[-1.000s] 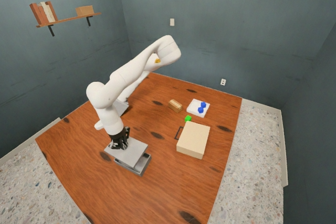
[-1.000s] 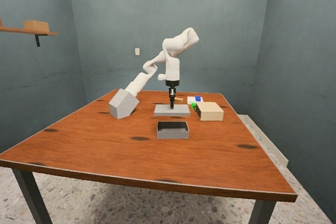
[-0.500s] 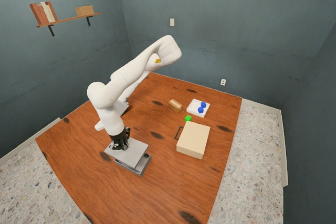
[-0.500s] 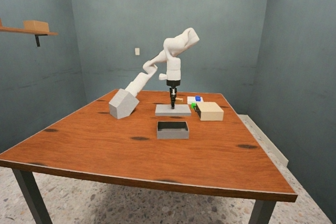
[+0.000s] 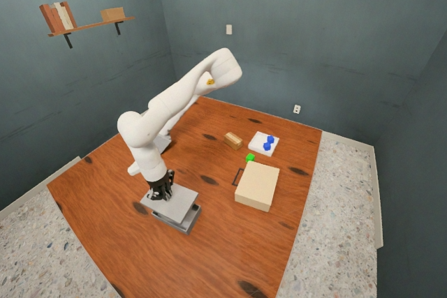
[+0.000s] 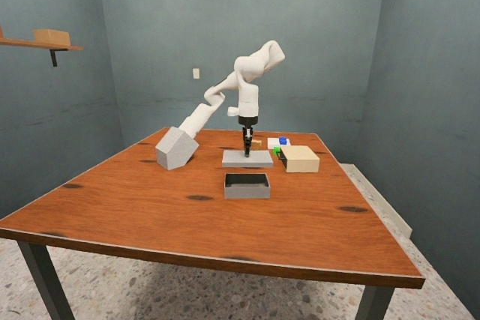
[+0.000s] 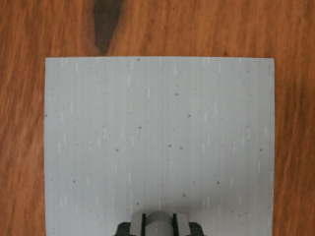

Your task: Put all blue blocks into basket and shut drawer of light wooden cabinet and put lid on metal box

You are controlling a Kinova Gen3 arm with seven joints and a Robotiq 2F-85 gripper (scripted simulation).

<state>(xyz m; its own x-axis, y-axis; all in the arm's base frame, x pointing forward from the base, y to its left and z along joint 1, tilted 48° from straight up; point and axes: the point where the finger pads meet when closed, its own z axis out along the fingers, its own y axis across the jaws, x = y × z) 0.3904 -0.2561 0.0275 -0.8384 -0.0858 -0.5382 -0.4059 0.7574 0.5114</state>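
Now: hand 160 mm above the grey metal box. From my hand the other things lie so: light wooden cabinet 140 mm ahead, 360 mm to the left, 150 mm below; then green block 470 mm to the left, 160 mm below; then metal lid 30 mm below.
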